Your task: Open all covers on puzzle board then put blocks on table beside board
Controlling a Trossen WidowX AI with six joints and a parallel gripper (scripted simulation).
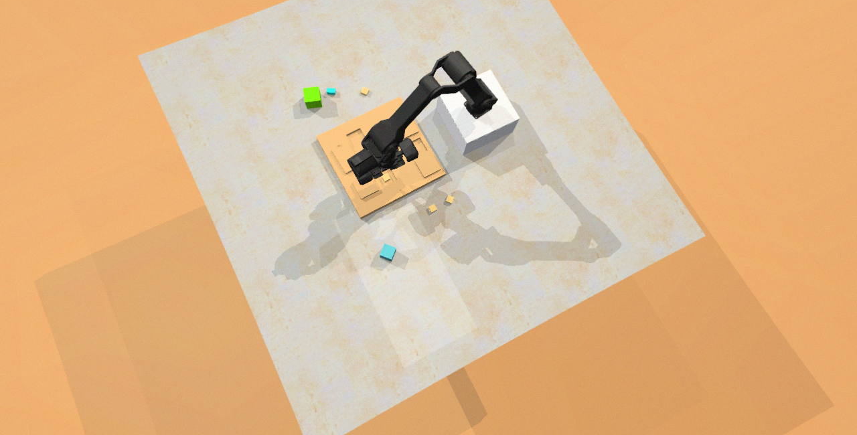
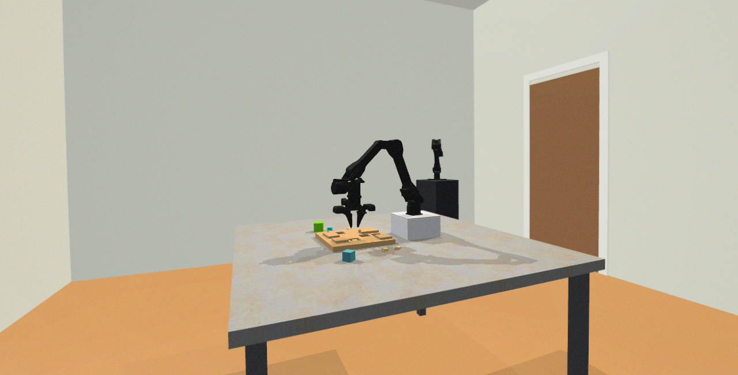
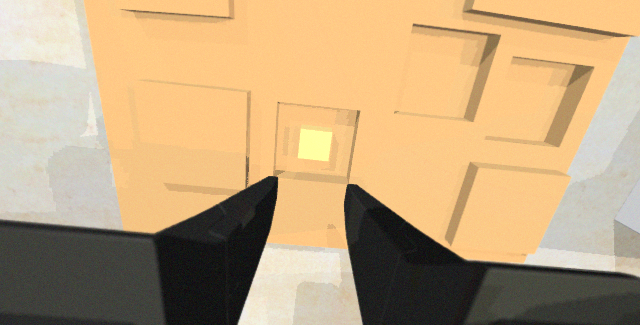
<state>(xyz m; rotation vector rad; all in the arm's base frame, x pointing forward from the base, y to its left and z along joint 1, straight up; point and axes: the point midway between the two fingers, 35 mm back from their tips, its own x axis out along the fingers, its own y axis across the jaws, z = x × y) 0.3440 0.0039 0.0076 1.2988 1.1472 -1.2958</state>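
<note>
My gripper tip is now 6 cm above the tan puzzle board, 5 cm to the left of it and 3 cm past it. Also, from my gripper tip: small cyan block: 34 cm to the right, 7 cm below, 2 cm behind; green cube: 35 cm to the right, 5 cm below, 4 cm ahead; cyan cube: 20 cm to the left, 13 cm ahead, 6 cm below.
</note>
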